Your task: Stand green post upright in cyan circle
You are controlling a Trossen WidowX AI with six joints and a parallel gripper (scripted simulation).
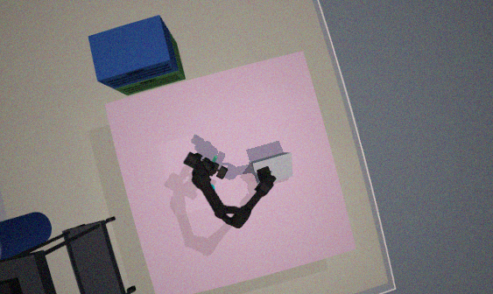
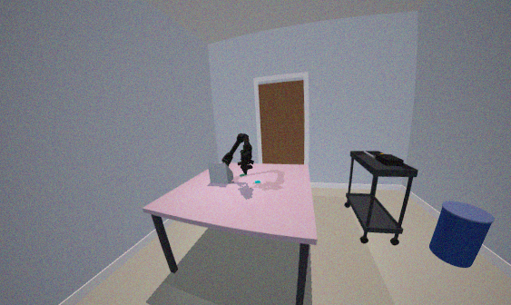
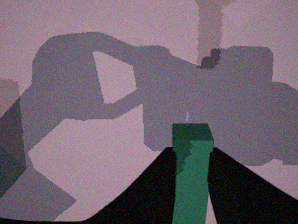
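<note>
My gripper tip is 20 mm past the green post and 10 mm to the left of it. Also, from my gripper tip: cyan circle: 130 mm to the left, 130 mm below, 80 mm ahead.
</note>
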